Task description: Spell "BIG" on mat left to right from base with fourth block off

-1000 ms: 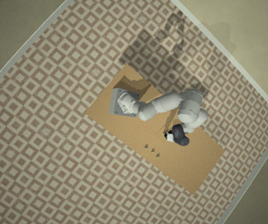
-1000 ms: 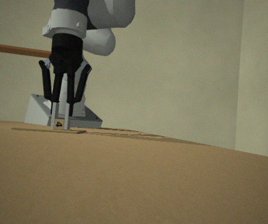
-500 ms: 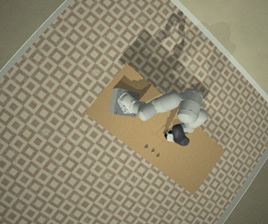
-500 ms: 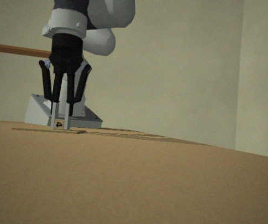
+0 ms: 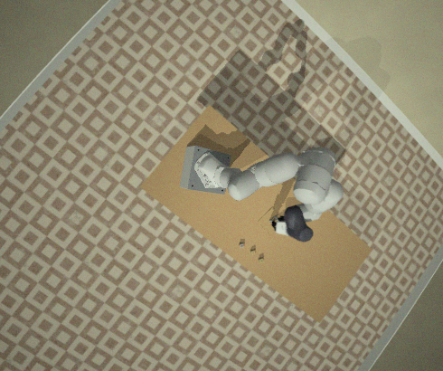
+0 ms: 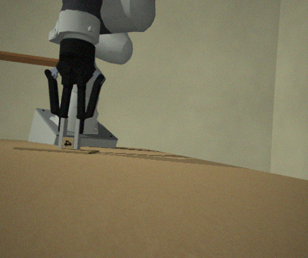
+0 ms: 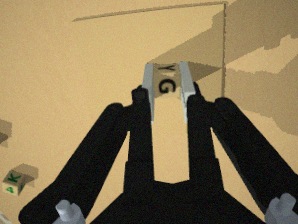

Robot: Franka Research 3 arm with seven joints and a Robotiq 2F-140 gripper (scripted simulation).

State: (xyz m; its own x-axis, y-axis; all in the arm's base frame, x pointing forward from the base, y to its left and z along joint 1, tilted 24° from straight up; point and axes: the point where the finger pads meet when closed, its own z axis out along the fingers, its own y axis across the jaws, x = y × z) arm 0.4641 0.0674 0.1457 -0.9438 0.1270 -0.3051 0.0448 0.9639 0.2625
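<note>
My gripper is now 10 mm short of the thin mat, 10 mm to the left of it and 40 mm above it.
</note>
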